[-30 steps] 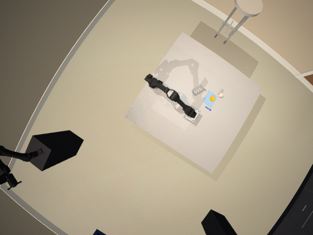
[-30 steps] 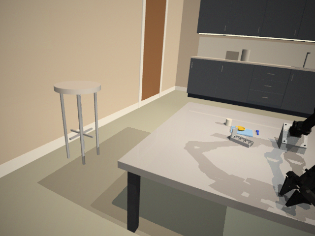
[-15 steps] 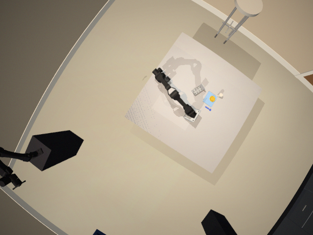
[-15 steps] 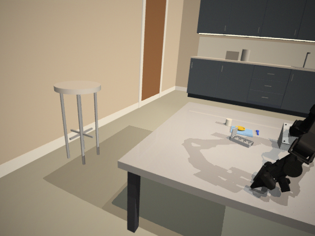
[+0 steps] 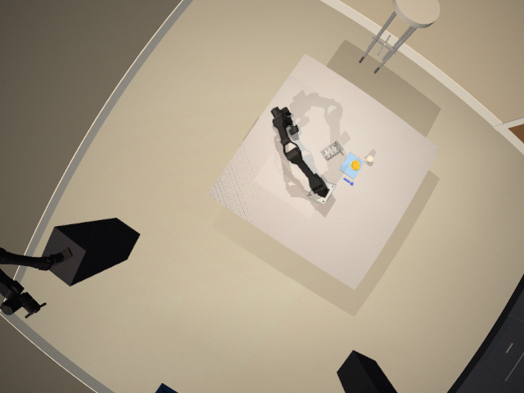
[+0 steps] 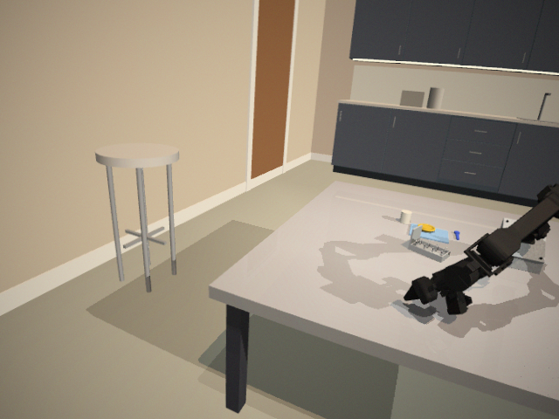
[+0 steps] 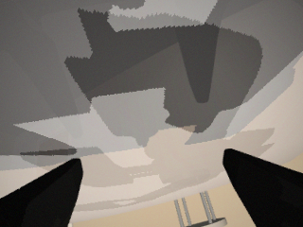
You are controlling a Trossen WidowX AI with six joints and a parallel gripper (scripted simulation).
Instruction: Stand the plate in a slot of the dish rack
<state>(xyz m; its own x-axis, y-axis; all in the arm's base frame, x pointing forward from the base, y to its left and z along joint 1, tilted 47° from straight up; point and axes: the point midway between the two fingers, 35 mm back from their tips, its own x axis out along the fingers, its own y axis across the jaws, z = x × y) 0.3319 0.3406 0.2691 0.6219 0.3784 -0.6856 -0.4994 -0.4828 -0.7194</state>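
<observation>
The yellow plate is 550 mm to the right of my gripper tip and 40 mm behind it. The rest, counted from my gripper tip: cream cup (610 mm to the right, 50 mm ahead, 10 mm above); blue spoon (580 mm to the right, 170 mm behind, 10 mm below); grey dish rack (340 mm to the right, 50 mm behind, 10 mm above).
</observation>
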